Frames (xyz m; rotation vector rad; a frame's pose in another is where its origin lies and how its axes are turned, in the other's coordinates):
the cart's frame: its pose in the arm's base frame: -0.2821 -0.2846 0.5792 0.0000 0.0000 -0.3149
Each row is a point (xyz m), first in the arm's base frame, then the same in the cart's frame.
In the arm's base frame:
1: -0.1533 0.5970 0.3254
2: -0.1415 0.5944 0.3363
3: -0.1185 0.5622 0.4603
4: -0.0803 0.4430 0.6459
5: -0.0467 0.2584 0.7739
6: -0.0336 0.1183 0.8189
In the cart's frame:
1: -0.1506 0.8781 -0.2538
2: -0.1386 0.8793 -0.2429
3: -0.1067 0.8558 -0.1189
4: -0.0335 0.7543 0.0667
5: 0.0556 0.5892 0.1947
6: 0.1115 0.4601 0.2397

